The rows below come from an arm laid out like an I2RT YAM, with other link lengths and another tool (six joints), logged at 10 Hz.
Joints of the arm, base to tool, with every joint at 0 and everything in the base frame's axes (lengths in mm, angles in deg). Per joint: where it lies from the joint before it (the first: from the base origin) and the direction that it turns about. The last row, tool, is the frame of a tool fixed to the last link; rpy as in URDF.
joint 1: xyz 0 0 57.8 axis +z
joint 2: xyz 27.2 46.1 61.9 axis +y
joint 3: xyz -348.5 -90.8 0 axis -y
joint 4: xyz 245 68.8 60 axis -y
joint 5: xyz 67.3 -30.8 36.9 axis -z
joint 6: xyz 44.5 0 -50.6 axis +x
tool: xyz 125 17 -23 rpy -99.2 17 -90
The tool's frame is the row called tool.
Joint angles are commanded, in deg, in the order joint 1, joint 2, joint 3, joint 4, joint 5, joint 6. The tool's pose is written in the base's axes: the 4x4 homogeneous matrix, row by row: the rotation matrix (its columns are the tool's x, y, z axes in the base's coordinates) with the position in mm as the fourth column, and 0 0 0 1 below. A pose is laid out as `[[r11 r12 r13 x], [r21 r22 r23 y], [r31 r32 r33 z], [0 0 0 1]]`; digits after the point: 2 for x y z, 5 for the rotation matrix.
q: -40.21 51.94 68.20 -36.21 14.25 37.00
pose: [[-0.68246 0.40381 0.60925 174.78], [-0.16906 0.72373 -0.66906 -176.36], [-0.71110 -0.55961 -0.42565 418.45], [0 0 0 1]]
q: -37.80 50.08 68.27 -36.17 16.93 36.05
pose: [[-0.67894 0.40406 0.61300 168.52], [-0.20115 0.70062 -0.68460 -168.63], [-0.70610 -0.58811 -0.39441 425.98], [0 0 0 1]]
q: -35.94 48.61 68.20 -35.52 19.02 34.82
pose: [[-0.67451 0.40477 0.61741 163.68], [-0.23281 0.67701 -0.69818 -163.53], [-0.70060 -0.61467 -0.36241 432.95], [0 0 0 1]]
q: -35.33 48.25 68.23 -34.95 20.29 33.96
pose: [[-0.67747 0.40826 0.61185 161.55], [-0.24393 0.66005 -0.71051 -163.78], [-0.69393 -0.63060 -0.34758 436.45], [0 0 0 1]]
